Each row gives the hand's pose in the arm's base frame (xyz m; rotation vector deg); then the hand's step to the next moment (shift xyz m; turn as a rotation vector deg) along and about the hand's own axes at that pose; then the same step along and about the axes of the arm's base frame.
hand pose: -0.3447 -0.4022 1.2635 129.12 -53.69 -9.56
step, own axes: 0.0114 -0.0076 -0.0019 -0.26 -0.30 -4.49
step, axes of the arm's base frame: 0.0134 -0.0027 -0.0019 1.58 2.77 3.19
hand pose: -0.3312 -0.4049 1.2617 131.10 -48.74 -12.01
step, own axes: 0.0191 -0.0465 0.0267 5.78 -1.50 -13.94
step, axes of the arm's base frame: 0.0292 -0.0006 -0.0488 10.31 4.77 10.05
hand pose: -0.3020 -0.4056 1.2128 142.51 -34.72 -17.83
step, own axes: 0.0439 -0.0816 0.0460 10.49 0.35 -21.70
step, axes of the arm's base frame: 0.0515 0.0182 -0.0879 16.40 4.71 17.03
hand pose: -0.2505 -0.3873 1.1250 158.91 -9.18 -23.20
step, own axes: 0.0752 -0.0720 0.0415 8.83 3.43 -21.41
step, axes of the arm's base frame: 0.0639 0.0430 -0.0814 14.54 1.99 18.24
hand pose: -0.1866 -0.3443 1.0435 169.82 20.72 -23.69
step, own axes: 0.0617 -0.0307 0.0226 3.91 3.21 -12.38
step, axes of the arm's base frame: 0.0441 0.0394 -0.0419 7.60 -0.29 11.00
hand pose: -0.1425 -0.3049 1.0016 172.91 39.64 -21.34
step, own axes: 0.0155 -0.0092 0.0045 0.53 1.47 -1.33
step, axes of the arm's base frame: 0.0085 0.0146 -0.0078 1.40 -1.00 1.12
